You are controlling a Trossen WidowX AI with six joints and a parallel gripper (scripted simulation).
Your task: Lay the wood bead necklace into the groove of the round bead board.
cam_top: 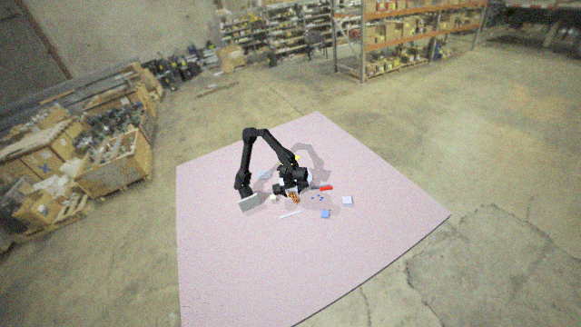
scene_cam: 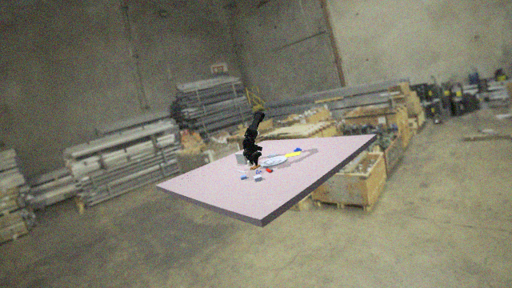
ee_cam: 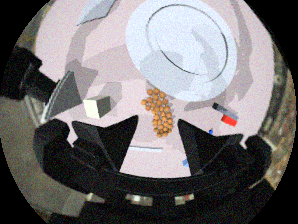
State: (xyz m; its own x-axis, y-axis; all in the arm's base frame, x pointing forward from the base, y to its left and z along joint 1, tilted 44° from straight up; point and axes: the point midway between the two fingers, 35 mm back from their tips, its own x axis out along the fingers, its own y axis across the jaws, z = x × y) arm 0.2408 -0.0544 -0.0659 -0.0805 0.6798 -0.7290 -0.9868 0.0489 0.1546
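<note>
Right now the white stick is 50 mm behind my gripper tip, 100 mm to the right of it and 20 mm below it. Also, from my gripper tip: cream cube: 100 mm behind, 30 mm to the left; then red-handled tool: 180 mm ahead, 20 mm to the right, 10 mm below; then blue block: 110 mm ahead, 180 mm to the right, 10 mm below.
</note>
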